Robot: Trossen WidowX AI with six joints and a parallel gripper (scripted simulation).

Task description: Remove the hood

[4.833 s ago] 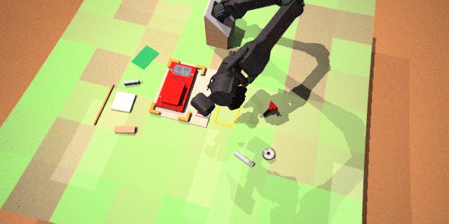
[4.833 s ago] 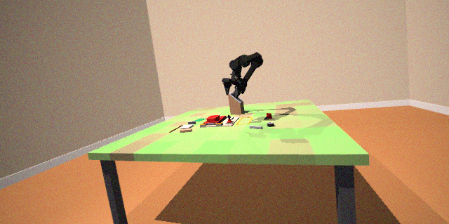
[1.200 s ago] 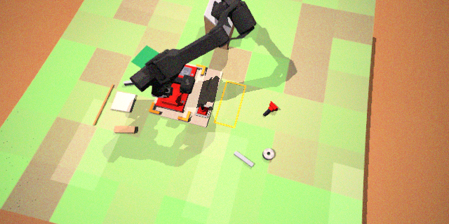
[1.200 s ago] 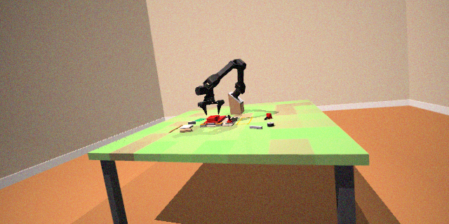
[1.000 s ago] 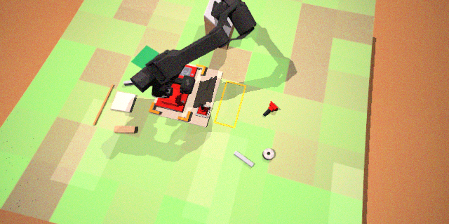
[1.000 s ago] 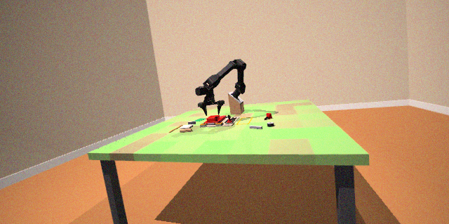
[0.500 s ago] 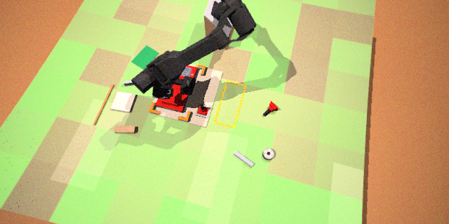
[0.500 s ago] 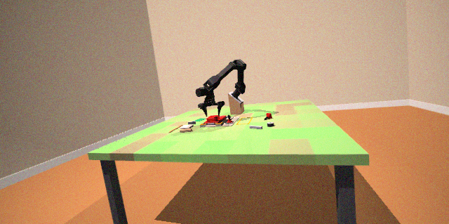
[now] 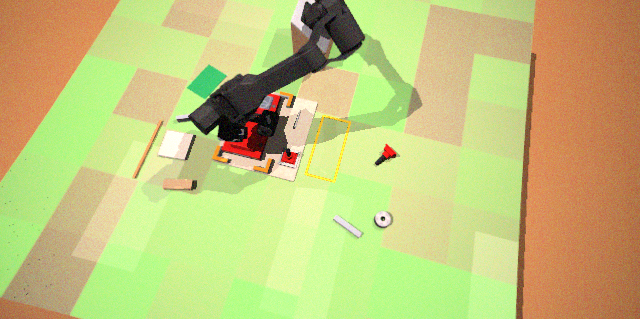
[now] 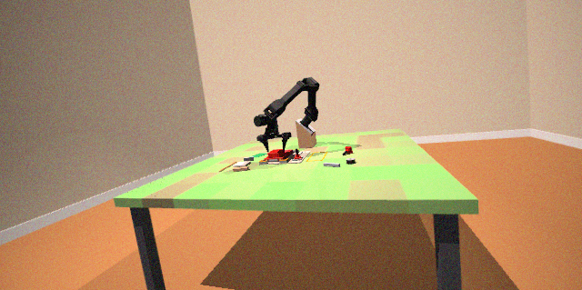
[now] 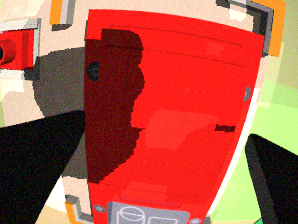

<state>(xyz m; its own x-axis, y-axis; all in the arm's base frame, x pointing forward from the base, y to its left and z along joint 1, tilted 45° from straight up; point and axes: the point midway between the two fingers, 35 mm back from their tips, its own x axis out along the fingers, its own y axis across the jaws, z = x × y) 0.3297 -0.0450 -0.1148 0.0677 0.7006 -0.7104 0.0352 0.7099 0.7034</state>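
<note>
Right now the hood is 1 cm below my gripper tip. From my gripper tip the other things lie so: white tile 19 cm to the right, 6 cm ahead, 4 cm below; then wooden block 17 cm ahead, 14 cm to the right, 4 cm below; then green card 17 cm to the right, 15 cm behind, 5 cm below.
</note>
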